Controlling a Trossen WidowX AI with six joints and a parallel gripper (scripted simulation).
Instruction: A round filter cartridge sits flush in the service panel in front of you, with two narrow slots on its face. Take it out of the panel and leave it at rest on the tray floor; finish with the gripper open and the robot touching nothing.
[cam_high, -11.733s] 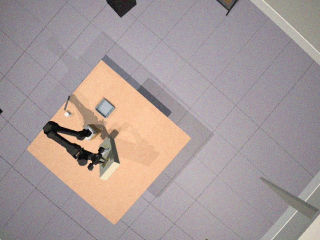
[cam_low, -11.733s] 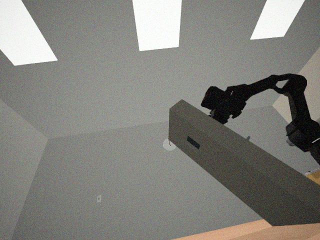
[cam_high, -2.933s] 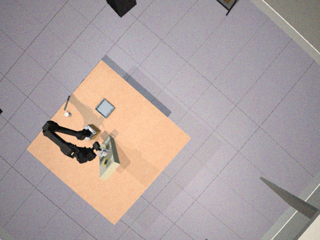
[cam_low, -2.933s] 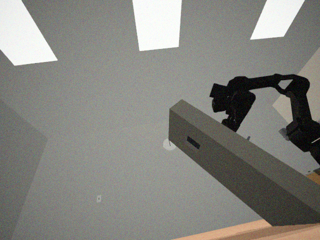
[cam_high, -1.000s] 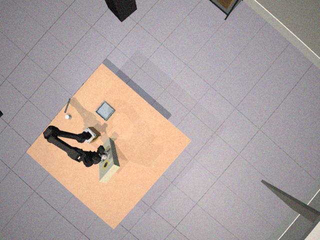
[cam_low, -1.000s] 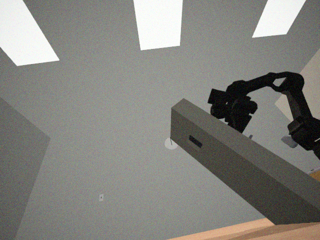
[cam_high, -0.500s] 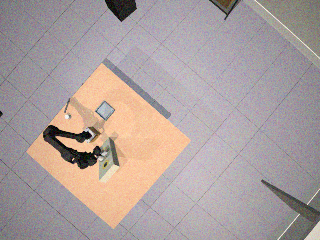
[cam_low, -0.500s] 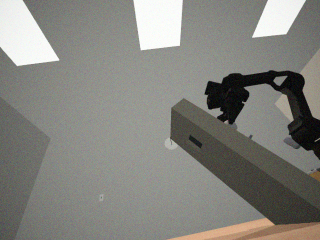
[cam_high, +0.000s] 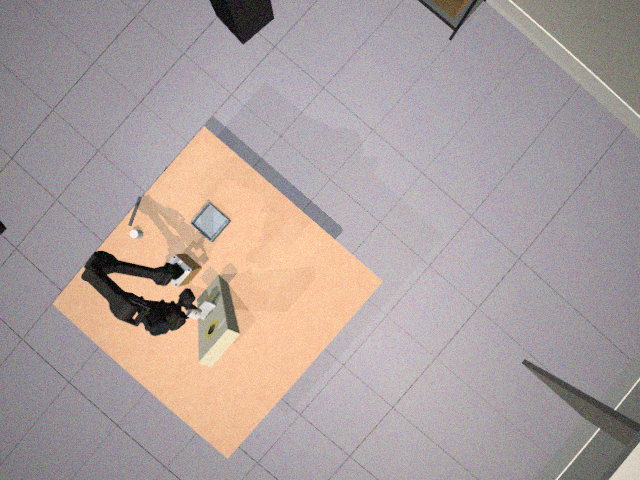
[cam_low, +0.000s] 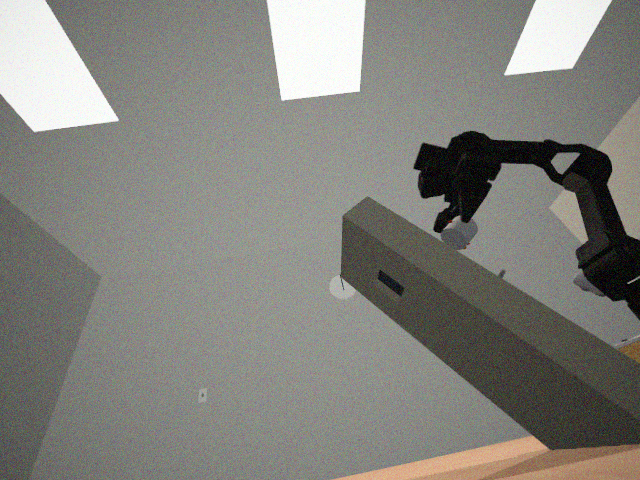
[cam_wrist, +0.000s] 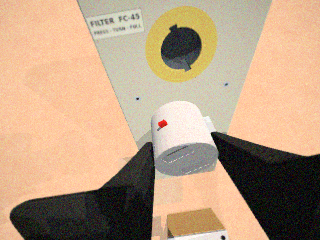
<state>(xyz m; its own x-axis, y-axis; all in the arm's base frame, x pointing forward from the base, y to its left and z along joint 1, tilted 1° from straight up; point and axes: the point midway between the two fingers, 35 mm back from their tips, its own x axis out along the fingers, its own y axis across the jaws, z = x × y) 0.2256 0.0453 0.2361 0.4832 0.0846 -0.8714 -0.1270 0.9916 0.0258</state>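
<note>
Now: the light blue square tray 340 mm behind my gripper tip, 220 mm to the left of it and 300 mm below it. Also, from my gripper tip: round filter cartridge right at my gripper tip.
</note>
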